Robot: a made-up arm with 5 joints.
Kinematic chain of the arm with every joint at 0, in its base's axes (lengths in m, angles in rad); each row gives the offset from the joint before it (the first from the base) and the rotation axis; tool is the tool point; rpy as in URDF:
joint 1: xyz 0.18 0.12 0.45 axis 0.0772 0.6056 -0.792
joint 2: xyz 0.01 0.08 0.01 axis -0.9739 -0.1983 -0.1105
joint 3: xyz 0.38 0 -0.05 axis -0.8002 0.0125 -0.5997
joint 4: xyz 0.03 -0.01 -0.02 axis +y
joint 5: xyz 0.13 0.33 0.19 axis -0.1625 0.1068 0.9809
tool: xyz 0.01 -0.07 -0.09 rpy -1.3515 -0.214 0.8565
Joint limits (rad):
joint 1: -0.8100..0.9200
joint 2: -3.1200..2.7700
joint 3: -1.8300..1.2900
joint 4: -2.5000..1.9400
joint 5: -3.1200..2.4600
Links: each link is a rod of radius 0.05 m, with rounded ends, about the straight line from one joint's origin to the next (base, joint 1, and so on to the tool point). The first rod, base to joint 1, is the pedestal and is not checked.
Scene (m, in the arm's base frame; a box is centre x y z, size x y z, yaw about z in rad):
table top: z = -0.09
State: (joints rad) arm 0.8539 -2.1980 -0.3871 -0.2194 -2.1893
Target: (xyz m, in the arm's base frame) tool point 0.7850 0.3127 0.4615
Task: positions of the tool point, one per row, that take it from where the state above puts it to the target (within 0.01 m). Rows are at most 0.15 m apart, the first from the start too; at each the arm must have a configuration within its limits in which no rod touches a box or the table.
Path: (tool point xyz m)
1: 0.6537 -0.1768 0.4583
2: 0.7148 -0.0872 0.5096
3: 0.7590 0.0183 0.5367
4: 0.7843 0.1283 0.5367
5: 0.7917 0.2302 0.5103
6: 0.7850 0.3127 0.4615

